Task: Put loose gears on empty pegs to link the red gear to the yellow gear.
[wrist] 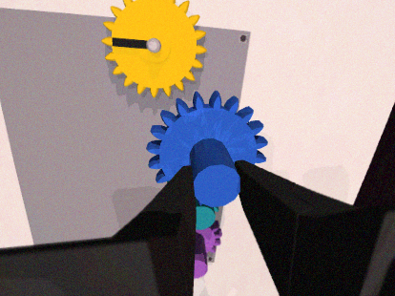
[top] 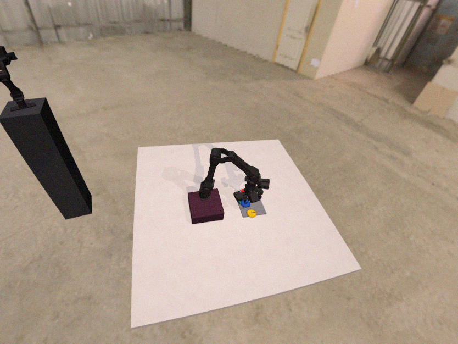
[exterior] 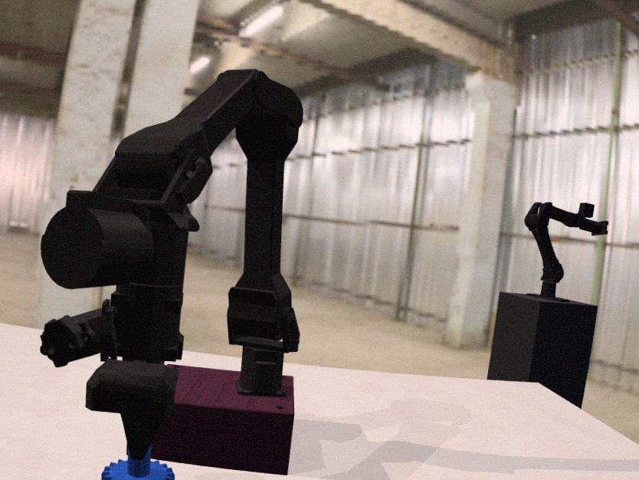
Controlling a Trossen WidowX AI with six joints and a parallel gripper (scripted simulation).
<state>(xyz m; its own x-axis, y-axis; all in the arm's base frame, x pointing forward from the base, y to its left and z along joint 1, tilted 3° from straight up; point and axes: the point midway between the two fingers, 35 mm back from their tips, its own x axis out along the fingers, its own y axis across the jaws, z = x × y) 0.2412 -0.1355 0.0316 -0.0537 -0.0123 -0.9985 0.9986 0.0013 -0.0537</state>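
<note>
The teal gear lies 60 mm to the left of my gripper tip, 60 mm below it and 10 mm ahead of it. Also, from my gripper tip: purple gear (110 mm to the left, 60 mm below, 10 mm ahead); then blue gear (10 mm below); then yellow gear (70 mm below, 60 mm to the right, 30 mm ahead).
</note>
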